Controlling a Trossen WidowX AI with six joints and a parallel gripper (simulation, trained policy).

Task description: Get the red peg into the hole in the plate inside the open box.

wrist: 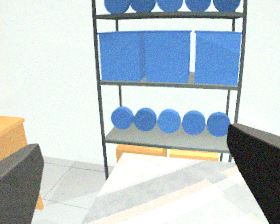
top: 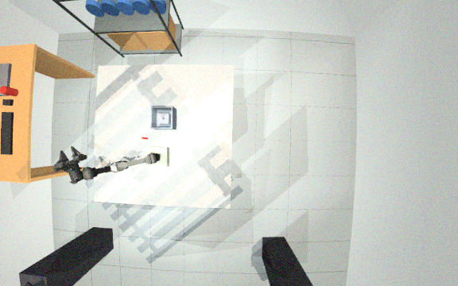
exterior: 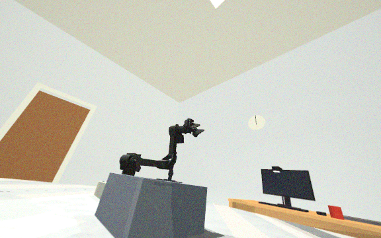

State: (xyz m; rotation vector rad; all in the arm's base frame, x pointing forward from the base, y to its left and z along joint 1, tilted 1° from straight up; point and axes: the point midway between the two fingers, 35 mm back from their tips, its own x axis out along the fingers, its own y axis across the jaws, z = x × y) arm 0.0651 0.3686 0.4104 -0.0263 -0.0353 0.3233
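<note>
My gripper tip is now 430 mm above the red peg, 260 mm to the left of it and 80 mm short of it. The rest, counted from my gripper tip: grey plate: 440 mm to the right, 420 mm below, 250 mm ahead; then grey box: 440 mm to the right, 440 mm below, 250 mm ahead.
</note>
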